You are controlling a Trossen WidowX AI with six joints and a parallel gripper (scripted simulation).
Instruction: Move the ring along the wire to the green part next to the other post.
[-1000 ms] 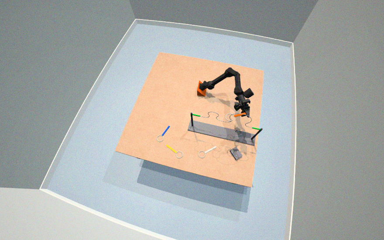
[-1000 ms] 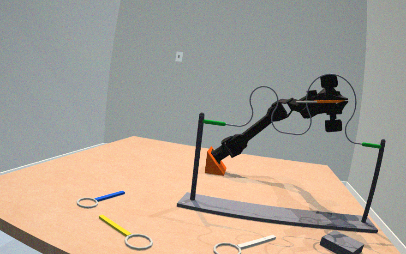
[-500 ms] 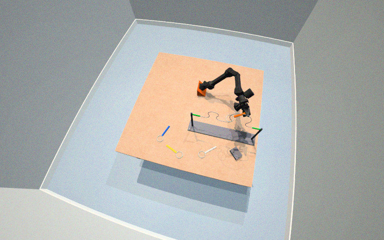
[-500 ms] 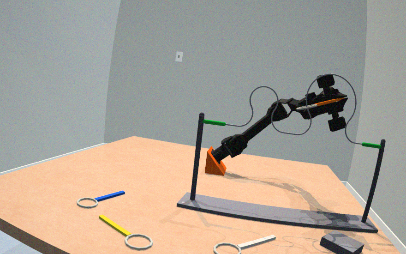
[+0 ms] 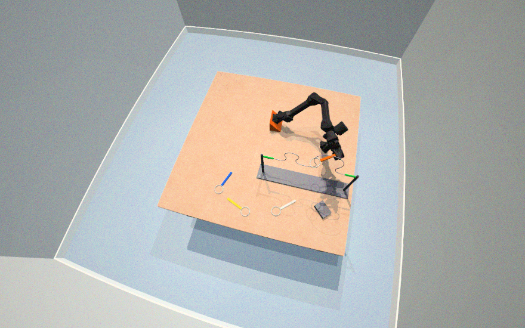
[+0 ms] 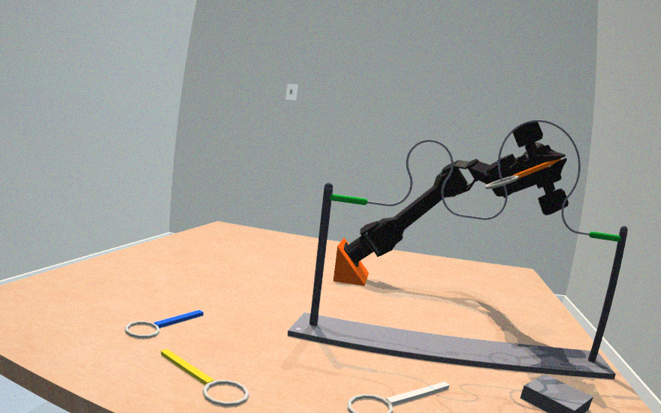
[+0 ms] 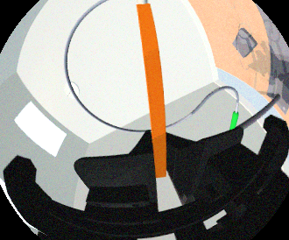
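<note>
Right now the orange-handled ring is 1 cm behind my gripper tip, 8 cm to the right of it and 5 cm below it. From my gripper tip the other things lie so: yellow-handled ring 23 cm ahead, 56 cm to the right, 39 cm below; grey block 19 cm ahead, 1 cm to the right, 38 cm below; white-handled ring 20 cm ahead, 28 cm to the right, 39 cm below.
</note>
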